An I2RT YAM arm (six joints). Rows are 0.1 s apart.
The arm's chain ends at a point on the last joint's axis. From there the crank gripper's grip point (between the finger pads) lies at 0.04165 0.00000 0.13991 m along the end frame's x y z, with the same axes.
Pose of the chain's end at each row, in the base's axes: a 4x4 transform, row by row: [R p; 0 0 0 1], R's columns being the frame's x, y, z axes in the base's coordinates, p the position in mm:
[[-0.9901, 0.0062, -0.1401, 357.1], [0.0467, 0.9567, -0.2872, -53.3], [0.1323, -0.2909, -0.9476, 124.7], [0, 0, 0, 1]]
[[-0.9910, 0.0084, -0.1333, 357.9], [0.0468, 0.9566, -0.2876, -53.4], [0.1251, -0.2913, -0.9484, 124.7], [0, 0, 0, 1]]
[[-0.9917, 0.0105, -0.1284, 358.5], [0.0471, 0.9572, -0.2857, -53.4], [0.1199, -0.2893, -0.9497, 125.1], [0, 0, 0, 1]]
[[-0.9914, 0.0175, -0.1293, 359.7], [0.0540, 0.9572, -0.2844, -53.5], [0.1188, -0.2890, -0.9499, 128.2], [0, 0, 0, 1]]
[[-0.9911, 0.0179, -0.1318, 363.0], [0.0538, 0.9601, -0.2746, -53.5], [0.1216, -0.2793, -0.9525, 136.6], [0, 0, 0, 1]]
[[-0.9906, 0.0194, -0.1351, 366.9], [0.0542, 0.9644, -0.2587, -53.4], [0.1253, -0.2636, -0.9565, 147.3], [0, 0, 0, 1]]
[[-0.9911, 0.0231, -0.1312, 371.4], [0.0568, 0.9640, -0.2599, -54.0], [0.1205, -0.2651, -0.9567, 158.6], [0, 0, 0, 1]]
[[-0.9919, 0.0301, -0.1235, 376.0], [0.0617, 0.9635, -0.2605, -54.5], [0.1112, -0.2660, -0.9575, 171.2], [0, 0, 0, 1]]
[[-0.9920, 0.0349, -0.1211, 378.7], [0.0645, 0.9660, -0.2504, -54.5], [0.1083, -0.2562, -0.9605, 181.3], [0, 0, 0, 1]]
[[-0.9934, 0.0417, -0.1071, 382.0], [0.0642, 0.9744, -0.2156, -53.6], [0.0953, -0.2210, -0.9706, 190.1], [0, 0, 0, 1]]
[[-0.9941, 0.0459, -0.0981, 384.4], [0.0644, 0.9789, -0.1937, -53.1], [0.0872, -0.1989, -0.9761, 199.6], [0, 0, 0, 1]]
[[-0.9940, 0.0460, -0.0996, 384.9], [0.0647, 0.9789, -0.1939, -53.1], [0.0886, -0.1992, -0.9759, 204.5], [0, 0, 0, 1]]
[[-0.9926, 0.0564, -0.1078, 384.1], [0.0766, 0.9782, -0.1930, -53.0], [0.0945, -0.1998, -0.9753, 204.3], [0, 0, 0, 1]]
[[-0.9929, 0.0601, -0.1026, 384.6], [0.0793, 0.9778, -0.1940, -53.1], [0.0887, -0.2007, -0.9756, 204.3], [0, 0, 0, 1]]
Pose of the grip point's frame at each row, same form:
[[-0.9901, 0.0062, -0.1401, 296.3], [0.0467, 0.9567, -0.2872, -91.5], [0.1323, -0.2909, -0.9476, -2.4], [0, 0, 0, 1]]
[[-0.9910, 0.0084, -0.1333, 298.0], [0.0468, 0.9566, -0.2876, -91.7], [0.1251, -0.2913, -0.9484, -2.8], [0, 0, 0, 1]]
[[-0.9917, 0.0105, -0.1284, 299.2], [0.0471, 0.9572, -0.2857, -91.4], [0.1199, -0.2893, -0.9497, -2.8], [0, 0, 0, 1]]
[[-0.9914, 0.0175, -0.1293, 300.3], [0.0540, 0.9572, -0.2844, -91.0], [0.1188, -0.2890, -0.9499, 0.2], [0, 0, 0, 1]]
[[-0.9911, 0.0179, -0.1318, 303.3], [0.0538, 0.9601, -0.2746, -89.7], [0.1216, -0.2793, -0.9525, 8.4], [0, 0, 0, 1]]
[[-0.9906, 0.0194, -0.1351, 306.7], [0.0542, 0.9644, -0.2587, -87.3], [0.1253, -0.2636, -0.9565, 18.7], [0, 0, 0, 1]]
[[-0.9911, 0.0231, -0.1312, 311.8], [0.0568, 0.9640, -0.2599, -88.0], [0.1205, -0.2651, -0.9567, 29.8], [0, 0, 0, 1]]
[[-0.9919, 0.0301, -0.1235, 317.4], [0.0617, 0.9635, -0.2605, -88.4], [0.1112, -0.2660, -0.9575, 41.9], [0, 0, 0, 1]]
[[-0.9920, 0.0349, -0.1211, 320.4], [0.0645, 0.9660, -0.2504, -86.8], [0.1083, -0.2562, -0.9605, 51.4], [0, 0, 0, 1]]
[[-0.9934, 0.0417, -0.1071, 325.6], [0.0642, 0.9744, -0.2156, -81.1], [0.0953, -0.2210, -0.9706, 58.3], [0, 0, 0, 1]]
[[-0.9941, 0.0459, -0.0981, 329.3], [0.0644, 0.9789, -0.1937, -77.5], [0.0872, -0.1989, -0.9761, 66.7], [0, 0, 0, 1]]
[[-0.9940, 0.0460, -0.0996, 329.6], [0.0647, 0.9789, -0.1939, -77.5], [0.0886, -0.1992, -0.9759, 71.7], [0, 0, 0, 1]]
[[-0.9926, 0.0564, -0.1078, 327.7], [0.0766, 0.9782, -0.1930, -76.8], [0.0945, -0.1998, -0.9753, 71.8], [0, 0, 0, 1]]
[[-0.9929, 0.0601, -0.1026, 328.9], [0.0793, 0.9778, -0.1940, -76.9], [0.0887, -0.2007, -0.9756, 71.5], [0, 0, 0, 1]]

